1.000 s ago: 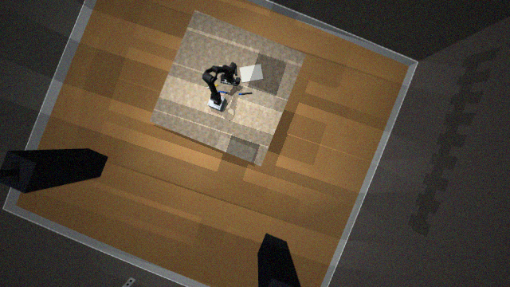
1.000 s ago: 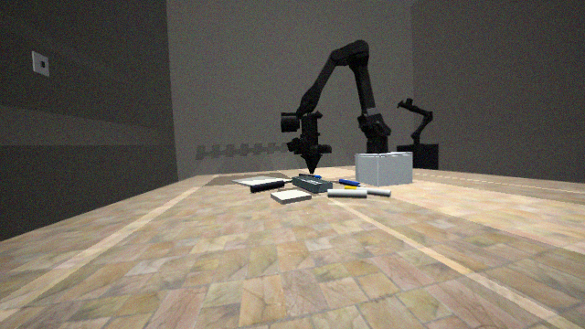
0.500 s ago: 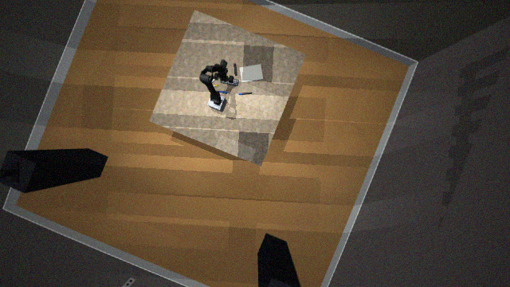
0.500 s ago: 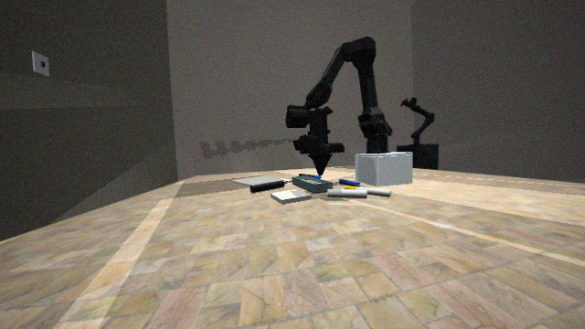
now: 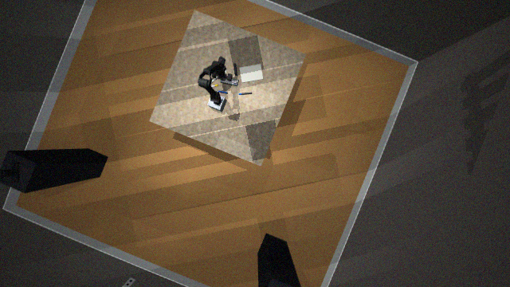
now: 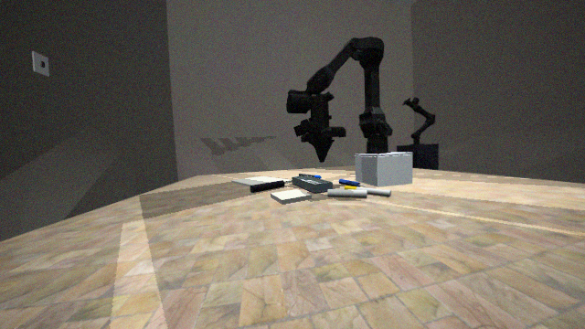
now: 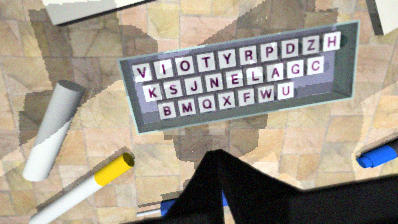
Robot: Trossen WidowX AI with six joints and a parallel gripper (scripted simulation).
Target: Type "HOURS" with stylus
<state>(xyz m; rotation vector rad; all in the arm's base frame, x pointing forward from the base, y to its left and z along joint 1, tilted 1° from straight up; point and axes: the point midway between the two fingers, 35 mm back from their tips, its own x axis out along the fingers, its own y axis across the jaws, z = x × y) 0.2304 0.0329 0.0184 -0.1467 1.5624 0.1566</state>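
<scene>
Now: the blue stylus 100 mm behind my gripper tip, 80 mm below it and 30 mm to the left of it. From my gripper tip the other things lie so: yellow-capped white marker (110 mm to the left, 80 mm below, 70 mm behind); then flat pad (120 mm ahead, 90 mm to the left, 80 mm below); then dark cylinder (180 mm ahead, 70 mm below, 40 mm to the right).
</scene>
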